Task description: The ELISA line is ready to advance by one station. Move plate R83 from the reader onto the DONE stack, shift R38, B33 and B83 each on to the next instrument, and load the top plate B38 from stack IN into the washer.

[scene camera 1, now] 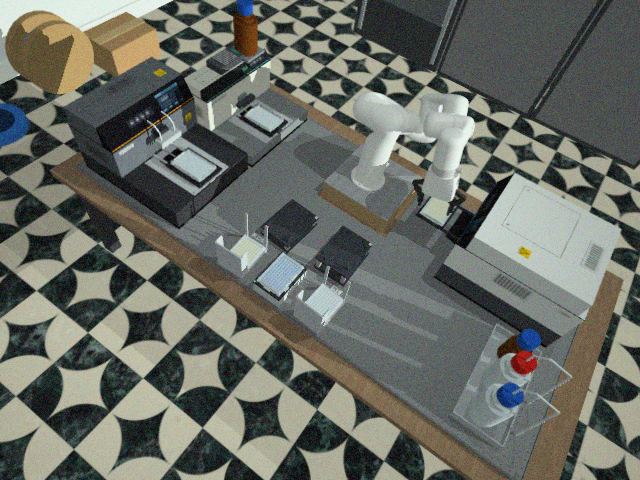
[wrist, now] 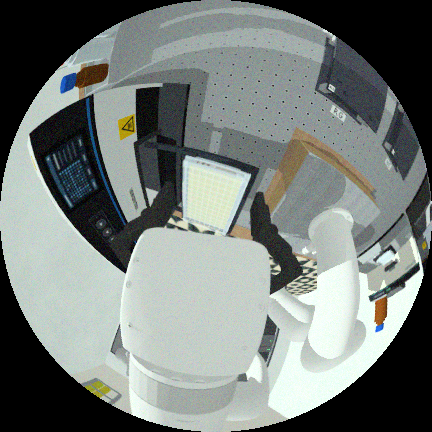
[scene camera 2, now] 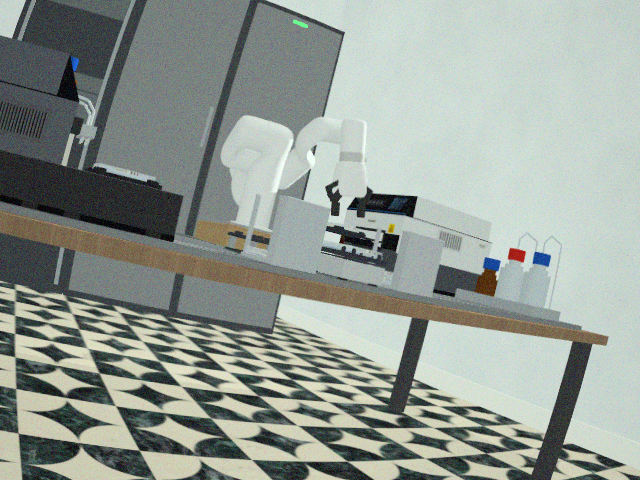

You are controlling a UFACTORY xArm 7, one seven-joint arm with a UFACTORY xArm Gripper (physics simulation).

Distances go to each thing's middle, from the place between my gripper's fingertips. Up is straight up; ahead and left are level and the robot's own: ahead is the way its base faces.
My gripper is now 5 cm past the pale yellow well plate [wrist: 211,191] and 3 cm above it.
